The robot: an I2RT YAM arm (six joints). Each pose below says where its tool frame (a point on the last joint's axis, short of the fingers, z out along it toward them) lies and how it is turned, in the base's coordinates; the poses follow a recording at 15 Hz.
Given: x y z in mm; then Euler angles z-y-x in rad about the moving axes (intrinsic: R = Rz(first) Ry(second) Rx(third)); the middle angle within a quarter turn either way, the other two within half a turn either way.
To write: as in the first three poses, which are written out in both.
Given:
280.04, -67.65, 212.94, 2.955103, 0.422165, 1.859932
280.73, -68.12, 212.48, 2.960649, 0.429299, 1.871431
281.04, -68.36, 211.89, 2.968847, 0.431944, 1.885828
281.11, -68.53, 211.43, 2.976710, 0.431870, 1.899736
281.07, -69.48, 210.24, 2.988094, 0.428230, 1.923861
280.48, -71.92, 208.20, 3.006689, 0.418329, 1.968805
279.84, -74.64, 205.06, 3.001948, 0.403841, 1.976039
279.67, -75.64, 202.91, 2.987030, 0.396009, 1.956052
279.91, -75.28, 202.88, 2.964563, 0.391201, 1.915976
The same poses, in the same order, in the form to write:
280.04, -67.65, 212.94, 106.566, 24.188, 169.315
280.73, -68.12, 212.48, 107.225, 24.597, 169.633
281.04, -68.36, 211.89, 108.050, 24.749, 170.102
281.11, -68.53, 211.43, 108.847, 24.744, 170.553
281.07, -69.48, 210.24, 110.229, 24.536, 171.205
280.48, -71.92, 208.20, 112.804, 23.968, 172.271
279.84, -74.64, 205.06, 113.219, 23.138, 171.999
279.67, -75.64, 202.91, 112.074, 22.690, 171.144
279.91, -75.28, 202.88, 109.777, 22.414, 169.857

